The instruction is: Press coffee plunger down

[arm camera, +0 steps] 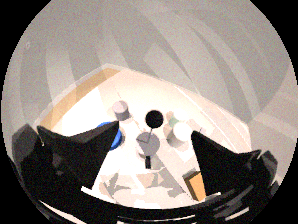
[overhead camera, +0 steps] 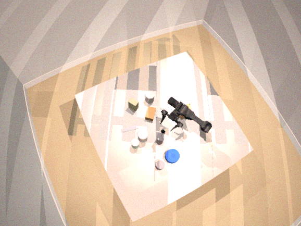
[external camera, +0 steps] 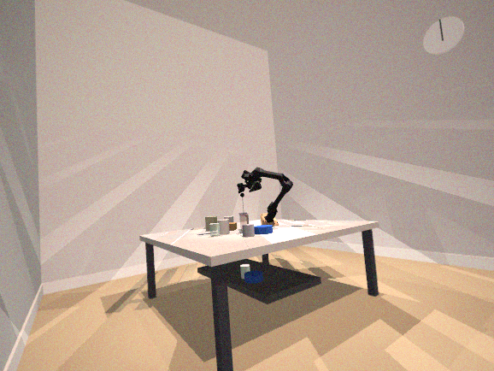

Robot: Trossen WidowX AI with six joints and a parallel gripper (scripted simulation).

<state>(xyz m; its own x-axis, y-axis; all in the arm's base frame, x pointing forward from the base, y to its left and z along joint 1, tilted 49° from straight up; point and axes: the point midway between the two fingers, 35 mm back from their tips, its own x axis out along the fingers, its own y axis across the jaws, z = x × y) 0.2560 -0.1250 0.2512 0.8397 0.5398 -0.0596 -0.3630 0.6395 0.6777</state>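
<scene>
Now: gripper tip 150 mm above the coffee press and 10 mm short of it. Round my gripper tip: pale flat strip: 270 mm below, 210 mm to the right, 200 mm ahead; then orange box: 250 mm to the right, 250 mm below, 30 mm behind.
</scene>
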